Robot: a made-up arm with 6 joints. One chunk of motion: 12 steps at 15 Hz.
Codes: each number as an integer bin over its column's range. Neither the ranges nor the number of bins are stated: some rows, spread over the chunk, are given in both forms.
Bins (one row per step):
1: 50 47 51 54 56 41
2: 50 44 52 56 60 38
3: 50 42 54 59 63 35
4: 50 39 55 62 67 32
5: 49 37 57 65 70 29
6: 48 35 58 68 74 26
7: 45 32 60 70 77 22
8: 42 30 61 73 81 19
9: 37 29 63 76 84 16
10: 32 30 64 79 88 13
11: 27 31 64 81 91 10
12: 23 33 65 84 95 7
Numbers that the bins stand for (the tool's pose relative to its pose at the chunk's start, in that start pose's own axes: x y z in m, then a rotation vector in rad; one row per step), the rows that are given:
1: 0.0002 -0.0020 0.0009 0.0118 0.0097 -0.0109
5: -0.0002 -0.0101 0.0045 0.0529 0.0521 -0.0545
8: -0.0030 -0.0158 0.0070 0.0828 0.0855 -0.0909
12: -0.0107 -0.0133 0.0094 0.1239 0.1279 -0.1345
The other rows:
2: 0.0002 -0.0044 0.0015 0.0193 0.0218 -0.0218
3: 0.0002 -0.0061 0.0027 0.0305 0.0309 -0.0327
4: 0.0002 -0.0085 0.0033 0.0417 0.0430 -0.0436
6: -0.0006 -0.0117 0.0052 0.0641 0.0642 -0.0655
7: -0.0018 -0.0141 0.0064 0.0716 0.0733 -0.0800
9: -0.0051 -0.0166 0.0082 0.0940 0.0945 -0.1018
10: -0.0071 -0.0158 0.0088 0.1053 0.1067 -0.1127
11: -0.0091 -0.0149 0.0088 0.1127 0.1158 -0.1236

